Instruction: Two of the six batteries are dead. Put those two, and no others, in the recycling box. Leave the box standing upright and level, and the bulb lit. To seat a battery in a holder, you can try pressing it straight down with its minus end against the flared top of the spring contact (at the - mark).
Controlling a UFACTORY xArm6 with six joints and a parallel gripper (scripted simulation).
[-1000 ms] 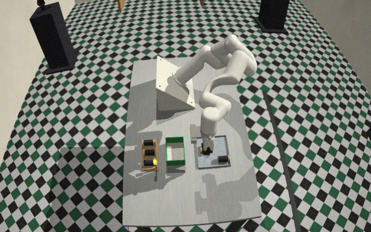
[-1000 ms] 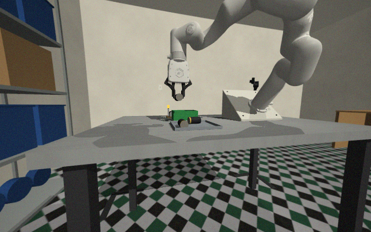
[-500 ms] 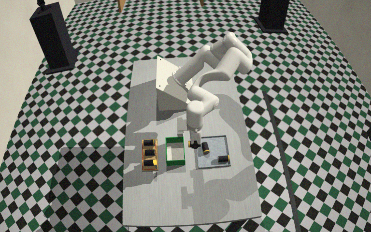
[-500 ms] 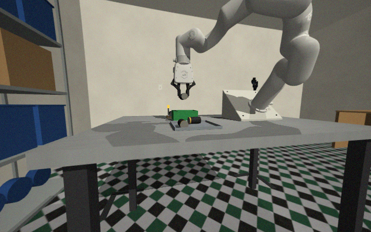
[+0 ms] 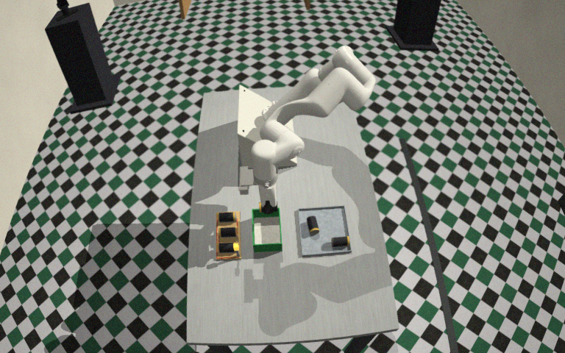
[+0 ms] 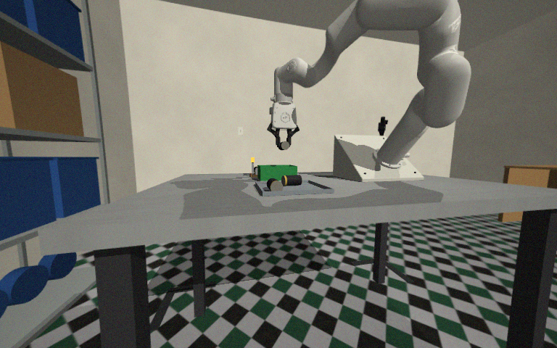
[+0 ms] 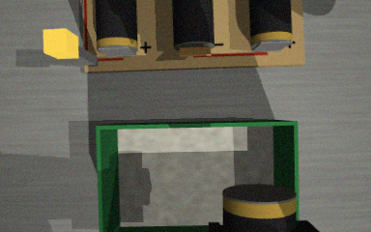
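The green recycling box is 14 cm below my hand, 3 cm ahead of it and 1 cm to the right of it. From my hand the other things lie so: grey tray: 20 cm to the left, 15 cm below, 4 cm ahead.
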